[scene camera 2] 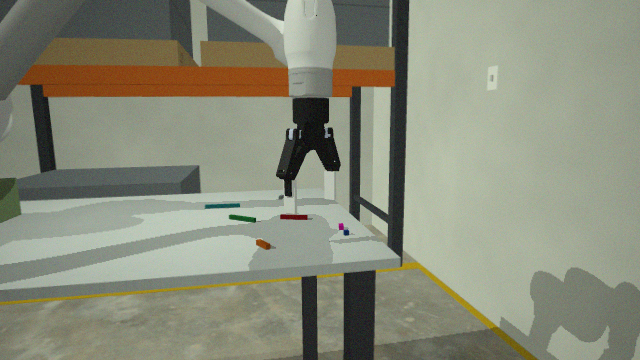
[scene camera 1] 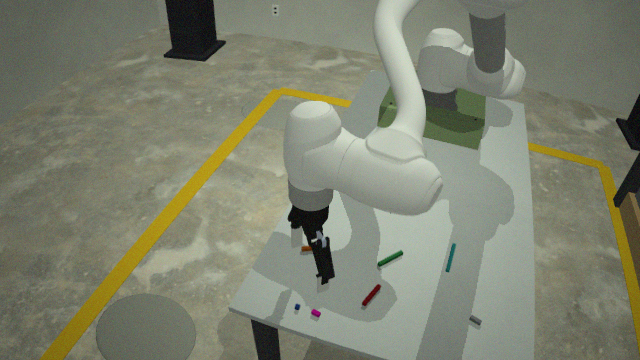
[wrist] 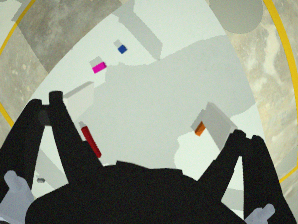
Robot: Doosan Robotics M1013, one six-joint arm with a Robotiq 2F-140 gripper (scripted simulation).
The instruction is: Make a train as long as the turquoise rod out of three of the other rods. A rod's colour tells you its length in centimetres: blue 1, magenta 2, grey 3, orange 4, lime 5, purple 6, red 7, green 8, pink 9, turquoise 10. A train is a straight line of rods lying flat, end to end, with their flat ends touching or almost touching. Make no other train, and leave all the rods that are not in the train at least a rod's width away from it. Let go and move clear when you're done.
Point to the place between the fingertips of my gripper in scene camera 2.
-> At 312, 205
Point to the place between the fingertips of my gripper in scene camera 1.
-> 309, 267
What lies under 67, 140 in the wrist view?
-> My gripper.
